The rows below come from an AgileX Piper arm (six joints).
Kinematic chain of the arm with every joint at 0, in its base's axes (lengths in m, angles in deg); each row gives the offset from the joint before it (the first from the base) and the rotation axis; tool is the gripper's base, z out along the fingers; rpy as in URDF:
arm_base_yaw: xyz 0 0 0.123 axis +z
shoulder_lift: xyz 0 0 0 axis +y
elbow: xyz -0.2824 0 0.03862 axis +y
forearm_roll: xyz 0.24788 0 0.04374 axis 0.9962 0 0.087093
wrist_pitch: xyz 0 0 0 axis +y
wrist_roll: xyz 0.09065 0 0.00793 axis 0.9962 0 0.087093
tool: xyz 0 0 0 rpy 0 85.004 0
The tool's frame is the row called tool.
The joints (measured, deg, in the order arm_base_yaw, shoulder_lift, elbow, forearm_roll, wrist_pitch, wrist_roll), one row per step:
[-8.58, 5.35, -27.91, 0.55, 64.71, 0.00]
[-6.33, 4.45, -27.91, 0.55, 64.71, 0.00]
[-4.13, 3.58, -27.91, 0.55, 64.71, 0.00]
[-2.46, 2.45, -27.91, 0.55, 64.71, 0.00]
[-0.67, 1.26, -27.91, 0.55, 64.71, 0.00]
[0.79, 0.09, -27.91, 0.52, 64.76, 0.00]
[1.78, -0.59, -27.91, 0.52, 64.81, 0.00]
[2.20, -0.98, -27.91, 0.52, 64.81, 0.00]
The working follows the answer.
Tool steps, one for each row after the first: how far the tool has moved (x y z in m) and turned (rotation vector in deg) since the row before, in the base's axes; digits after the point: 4 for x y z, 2 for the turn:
[-0.0023, 0.0005, 0.0001, -0.12, -0.89, 2.25]
[-0.0022, 0.0003, 0.0001, -0.08, -0.87, 2.20]
[-0.0029, 0.0002, 0.0000, -0.06, -1.13, 1.67]
[-0.0030, 0.0000, 0.0000, -0.03, -1.19, 1.79]
[-0.0030, -0.0002, -0.0002, -0.02, -1.12, 1.44]
[-0.0018, -0.0002, -0.0002, 0.01, -0.63, 0.99]
[-0.0010, -0.0001, -0.0001, 0.01, -0.39, 0.42]

Tool pose at each row, in the base's axes (x y z in m, rotation vector in deg; rounded; the steps above come from the unrounded poses):
[0.0071, -0.0003, 0.2683, 9.50, 126.85, -4.05]
[0.0049, 0.0003, 0.2684, 6.95, 126.09, -2.85]
[0.0026, 0.0006, 0.2685, 4.49, 125.31, -1.66]
[-0.0002, 0.0008, 0.2685, 2.64, 124.23, -0.74]
[-0.0033, 0.0008, 0.2685, 0.68, 123.06, 0.28]
[-0.0063, 0.0007, 0.2683, -0.88, 121.94, 1.10]
[-0.0081, 0.0005, 0.2681, -1.93, 121.30, 1.69]
[-0.0091, 0.0004, 0.2681, -2.37, 120.91, 1.94]

